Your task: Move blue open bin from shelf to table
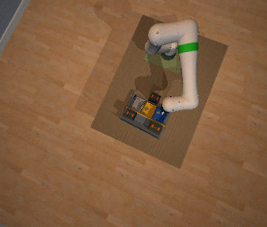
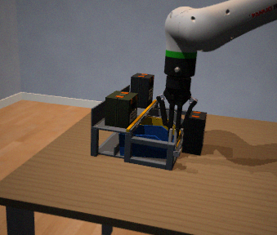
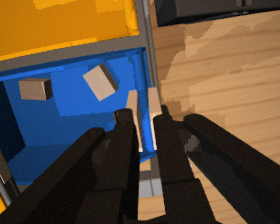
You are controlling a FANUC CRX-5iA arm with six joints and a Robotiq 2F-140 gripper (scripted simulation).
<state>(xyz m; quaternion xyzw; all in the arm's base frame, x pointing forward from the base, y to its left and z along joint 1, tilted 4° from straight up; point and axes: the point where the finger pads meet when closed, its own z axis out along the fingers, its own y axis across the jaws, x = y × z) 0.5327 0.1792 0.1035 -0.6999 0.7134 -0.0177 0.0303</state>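
My gripper is now 8 cm short of the blue bin and 3 cm above it. Also, from my hand: grey bin 7 cm ahead, 23 cm to the right, 3 cm below; yellow bin 8 cm ahead, 11 cm to the right, 3 cm below.
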